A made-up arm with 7 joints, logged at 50 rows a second.
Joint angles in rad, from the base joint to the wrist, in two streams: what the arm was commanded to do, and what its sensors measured. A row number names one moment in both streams.
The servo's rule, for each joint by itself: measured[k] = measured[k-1] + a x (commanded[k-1-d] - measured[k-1]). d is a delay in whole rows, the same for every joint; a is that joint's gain. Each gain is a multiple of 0.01, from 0.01 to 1. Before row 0 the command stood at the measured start. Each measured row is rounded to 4 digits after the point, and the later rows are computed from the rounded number. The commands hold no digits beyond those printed.
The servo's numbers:
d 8
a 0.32 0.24 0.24 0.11 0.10 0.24 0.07
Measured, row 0:
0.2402, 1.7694, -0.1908, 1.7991, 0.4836, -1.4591, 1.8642
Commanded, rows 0 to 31:
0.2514, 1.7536, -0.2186, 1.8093, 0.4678, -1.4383, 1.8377
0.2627, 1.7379, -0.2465, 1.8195, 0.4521, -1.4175, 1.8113
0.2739, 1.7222, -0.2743, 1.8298, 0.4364, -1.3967, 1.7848
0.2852, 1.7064, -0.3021, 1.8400, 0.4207, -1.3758, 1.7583
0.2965, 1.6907, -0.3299, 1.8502, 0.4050, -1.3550, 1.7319
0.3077, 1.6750, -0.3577, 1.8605, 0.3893, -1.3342, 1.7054
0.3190, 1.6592, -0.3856, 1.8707, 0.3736, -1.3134, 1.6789
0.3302, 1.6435, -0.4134, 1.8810, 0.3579, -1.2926, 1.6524
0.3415, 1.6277, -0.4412, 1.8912, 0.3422, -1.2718, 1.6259
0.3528, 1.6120, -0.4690, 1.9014, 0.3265, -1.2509, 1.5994
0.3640, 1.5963, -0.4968, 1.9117, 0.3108, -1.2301, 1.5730
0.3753, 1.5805, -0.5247, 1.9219, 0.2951, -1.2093, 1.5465
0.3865, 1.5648, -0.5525, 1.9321, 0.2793, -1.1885, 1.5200
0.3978, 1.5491, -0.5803, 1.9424, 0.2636, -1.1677, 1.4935
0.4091, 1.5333, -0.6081, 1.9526, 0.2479, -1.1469, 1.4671
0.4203, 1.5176, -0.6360, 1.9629, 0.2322, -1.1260, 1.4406
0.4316, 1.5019, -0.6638, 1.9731, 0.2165, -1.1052, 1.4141
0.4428, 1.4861, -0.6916, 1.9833, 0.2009, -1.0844, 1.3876
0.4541, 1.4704, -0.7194, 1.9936, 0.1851, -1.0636, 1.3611
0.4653, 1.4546, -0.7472, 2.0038, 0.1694, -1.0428, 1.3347
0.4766, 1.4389, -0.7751, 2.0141, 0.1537, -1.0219, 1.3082
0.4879, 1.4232, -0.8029, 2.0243, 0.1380, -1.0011, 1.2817
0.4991, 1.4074, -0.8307, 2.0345, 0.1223, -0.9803, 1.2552
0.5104, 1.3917, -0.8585, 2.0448, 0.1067, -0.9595, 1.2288
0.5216, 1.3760, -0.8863, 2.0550, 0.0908, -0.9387, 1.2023
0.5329, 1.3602, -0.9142, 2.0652, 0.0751, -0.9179, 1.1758
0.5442, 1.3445, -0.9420, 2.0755, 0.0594, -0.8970, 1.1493
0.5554, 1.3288, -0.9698, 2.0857, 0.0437, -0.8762, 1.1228
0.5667, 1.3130, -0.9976, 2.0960, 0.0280, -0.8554, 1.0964
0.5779, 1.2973, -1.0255, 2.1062, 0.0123, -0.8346, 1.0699
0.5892, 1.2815, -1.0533, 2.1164, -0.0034, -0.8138, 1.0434
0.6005, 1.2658, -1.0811, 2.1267, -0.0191, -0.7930, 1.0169
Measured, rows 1 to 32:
0.2402, 1.7694, -0.1908, 1.7991, 0.4836, -1.4591, 1.8642
0.2402, 1.7694, -0.1908, 1.7991, 0.4836, -1.4591, 1.8642
0.2402, 1.7694, -0.1908, 1.7991, 0.4836, -1.4591, 1.8642
0.2402, 1.7694, -0.1908, 1.7991, 0.4836, -1.4591, 1.8642
0.2402, 1.7694, -0.1908, 1.7991, 0.4836, -1.4591, 1.8642
0.2402, 1.7694, -0.1908, 1.7991, 0.4836, -1.4591, 1.8642
0.2402, 1.7694, -0.1908, 1.7991, 0.4836, -1.4591, 1.8642
0.2402, 1.7694, -0.1908, 1.7991, 0.4836, -1.4591, 1.8642
0.2438, 1.7656, -0.1975, 1.8002, 0.4820, -1.4541, 1.8623
0.2498, 1.7590, -0.2093, 1.8023, 0.4790, -1.4453, 1.8587
0.2575, 1.7502, -0.2249, 1.8053, 0.4747, -1.4336, 1.8535
0.2664, 1.7397, -0.2434, 1.8091, 0.4693, -1.4197, 1.8468
0.2760, 1.7279, -0.2642, 1.8136, 0.4629, -1.4042, 1.8388
0.2861, 1.7152, -0.2866, 1.8188, 0.4555, -1.3874, 1.8295
0.2966, 1.7018, -0.3104, 1.8245, 0.4473, -1.3696, 1.8190
0.3074, 1.6878, -0.3351, 1.8307, 0.4384, -1.3511, 1.8073
0.3183, 1.6734, -0.3606, 1.8374, 0.4288, -1.3321, 1.7946
0.3293, 1.6587, -0.3866, 1.8444, 0.4186, -1.3126, 1.7809
0.3404, 1.6437, -0.4130, 1.8518, 0.4078, -1.2928, 1.7663
0.3516, 1.6285, -0.4398, 1.8595, 0.3965, -1.2728, 1.7509
0.3628, 1.6132, -0.4668, 1.8675, 0.3848, -1.2526, 1.7347
0.3740, 1.5978, -0.4940, 1.8757, 0.3727, -1.2322, 1.7178
0.3852, 1.5823, -0.5214, 1.8842, 0.3602, -1.2117, 1.7003
0.3964, 1.5668, -0.5489, 1.8929, 0.3474, -1.1911, 1.6821
0.4077, 1.5512, -0.5765, 1.9017, 0.3343, -1.1705, 1.6633
0.4189, 1.5356, -0.6041, 1.9107, 0.3210, -1.1498, 1.6440
0.4302, 1.5200, -0.6318, 1.9198, 0.3074, -1.1291, 1.6242
0.4414, 1.5043, -0.6595, 1.9290, 0.2936, -1.1084, 1.6039
0.4527, 1.4886, -0.6872, 1.9384, 0.2796, -1.0876, 1.5832
0.4640, 1.4729, -0.7150, 1.9478, 0.2654, -1.0668, 1.5621
0.4752, 1.4572, -0.7428, 1.9573, 0.2511, -1.0460, 1.5406
0.4865, 1.4415, -0.7706, 1.9669, 0.2367, -1.0252, 1.5188

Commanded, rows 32 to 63:
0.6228, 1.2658, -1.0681, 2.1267, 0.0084, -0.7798, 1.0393
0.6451, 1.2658, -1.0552, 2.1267, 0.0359, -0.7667, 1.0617
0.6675, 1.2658, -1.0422, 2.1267, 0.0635, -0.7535, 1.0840
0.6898, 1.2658, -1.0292, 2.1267, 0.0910, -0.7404, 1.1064
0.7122, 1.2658, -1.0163, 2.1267, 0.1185, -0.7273, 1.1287
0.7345, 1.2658, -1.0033, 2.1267, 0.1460, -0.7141, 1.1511
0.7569, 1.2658, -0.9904, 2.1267, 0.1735, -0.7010, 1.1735
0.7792, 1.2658, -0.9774, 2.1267, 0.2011, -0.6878, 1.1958
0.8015, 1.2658, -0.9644, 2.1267, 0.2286, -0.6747, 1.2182
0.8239, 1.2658, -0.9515, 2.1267, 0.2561, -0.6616, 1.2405
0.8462, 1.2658, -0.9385, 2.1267, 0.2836, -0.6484, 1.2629
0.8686, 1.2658, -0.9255, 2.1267, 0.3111, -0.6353, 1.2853
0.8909, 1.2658, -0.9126, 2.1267, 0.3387, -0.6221, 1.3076
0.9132, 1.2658, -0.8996, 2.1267, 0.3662, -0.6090, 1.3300
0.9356, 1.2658, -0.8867, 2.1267, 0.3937, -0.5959, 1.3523
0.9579, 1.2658, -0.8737, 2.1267, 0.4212, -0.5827, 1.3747
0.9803, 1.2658, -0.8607, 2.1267, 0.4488, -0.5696, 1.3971
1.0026, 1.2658, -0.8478, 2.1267, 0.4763, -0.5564, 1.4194
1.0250, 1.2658, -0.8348, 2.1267, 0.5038, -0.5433, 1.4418
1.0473, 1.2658, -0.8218, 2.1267, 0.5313, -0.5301, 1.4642
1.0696, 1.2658, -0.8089, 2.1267, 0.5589, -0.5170, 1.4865
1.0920, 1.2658, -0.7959, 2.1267, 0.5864, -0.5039, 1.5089
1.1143, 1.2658, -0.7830, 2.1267, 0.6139, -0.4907, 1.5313
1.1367, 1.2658, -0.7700, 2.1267, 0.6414, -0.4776, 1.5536
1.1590, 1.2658, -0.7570, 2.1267, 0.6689, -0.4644, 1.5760
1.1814, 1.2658, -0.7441, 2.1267, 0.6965, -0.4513, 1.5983
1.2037, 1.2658, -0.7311, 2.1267, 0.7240, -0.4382, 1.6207
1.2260, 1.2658, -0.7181, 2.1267, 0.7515, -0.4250, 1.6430
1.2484, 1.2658, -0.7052, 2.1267, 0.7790, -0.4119, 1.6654
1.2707, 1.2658, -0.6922, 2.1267, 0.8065, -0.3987, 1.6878
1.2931, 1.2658, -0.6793, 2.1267, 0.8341, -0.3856, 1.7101
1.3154, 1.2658, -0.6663, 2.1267, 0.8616, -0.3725, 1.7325
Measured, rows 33 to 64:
0.4977, 1.4258, -0.7984, 1.9766, 0.2221, -1.0044, 1.4966
0.5090, 1.4101, -0.8262, 1.9863, 0.2074, -0.9836, 1.4741
0.5203, 1.3944, -0.8540, 1.9961, 0.1926, -0.9628, 1.4514
0.5315, 1.3787, -0.8818, 2.0060, 0.1777, -0.9420, 1.4284
0.5428, 1.3629, -0.9096, 2.0159, 0.1627, -0.9212, 1.4052
0.5540, 1.3472, -0.9374, 2.0258, 0.1477, -0.9004, 1.3817
0.5653, 1.3314, -0.9652, 2.0358, 0.1326, -0.8796, 1.3580
0.5766, 1.3157, -0.9930, 2.0458, 0.1174, -0.8588, 1.3341
0.5914, 1.3037, -1.0110, 2.0547, 0.1065, -0.8398, 1.3135
0.6086, 1.2946, -1.0216, 2.0626, 0.0994, -0.8223, 1.2959
0.6274, 1.2877, -1.0265, 2.0697, 0.0958, -0.8058, 1.2811
0.6474, 1.2824, -1.0271, 2.0760, 0.0953, -0.7901, 1.2689
0.6681, 1.2784, -1.0245, 2.0816, 0.0976, -0.7750, 1.2591
0.6893, 1.2754, -1.0194, 2.0866, 0.1024, -0.7604, 1.2515
0.7109, 1.2731, -1.0124, 2.0910, 0.1095, -0.7461, 1.2460
0.7328, 1.2713, -1.0040, 2.0949, 0.1187, -0.7321, 1.2425
0.7548, 1.2700, -0.9945, 2.0984, 0.1297, -0.7183, 1.2408
0.7769, 1.2690, -0.9842, 2.1015, 0.1423, -0.7047, 1.2408
0.7991, 1.2682, -0.9732, 2.1043, 0.1564, -0.6912, 1.2423
0.8213, 1.2676, -0.9618, 2.1068, 0.1719, -0.6778, 1.2453
0.8436, 1.2672, -0.9500, 2.1090, 0.1886, -0.6644, 1.2497
0.8659, 1.2669, -0.9379, 2.1109, 0.2064, -0.6511, 1.2553
0.8882, 1.2666, -0.9256, 2.1126, 0.2251, -0.6379, 1.2621
0.9105, 1.2664, -0.9131, 2.1142, 0.2447, -0.6247, 1.2700
0.9328, 1.2663, -0.9005, 2.1156, 0.2651, -0.6115, 1.2789
0.9551, 1.2662, -0.8879, 2.1168, 0.2862, -0.5983, 1.2887
0.9775, 1.2661, -0.8752, 2.1179, 0.3080, -0.5851, 1.2994
0.9998, 1.2660, -0.8624, 2.1189, 0.3303, -0.5719, 1.3109
1.0221, 1.2660, -0.8496, 2.1198, 0.3532, -0.5587, 1.3232
1.0445, 1.2660, -0.8367, 2.1206, 0.3765, -0.5455, 1.3362
1.0668, 1.2660, -0.8238, 2.1213, 0.4002, -0.5323, 1.3499
1.0892, 1.2660, -0.8109, 2.1219, 0.4243, -0.5192, 1.3642

